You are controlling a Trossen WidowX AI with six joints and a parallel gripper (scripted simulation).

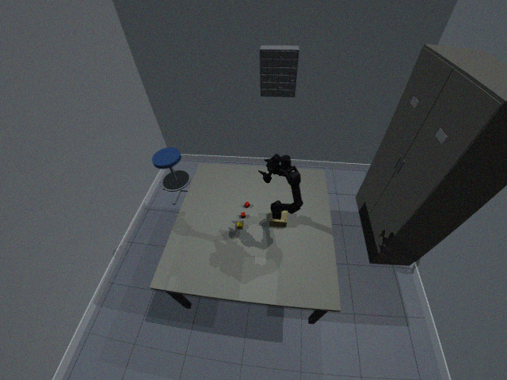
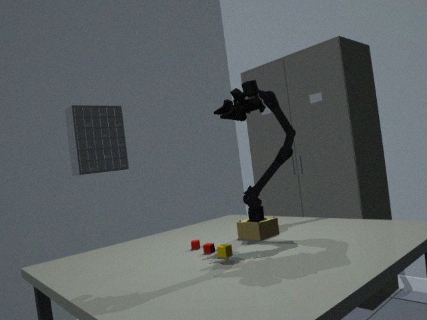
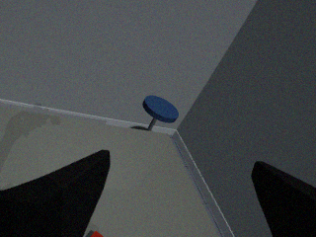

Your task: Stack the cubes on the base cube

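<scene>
Right now the yellow cube is 540 mm below my gripper tip, 150 mm ahead of it and 140 mm to the left of it.
</scene>
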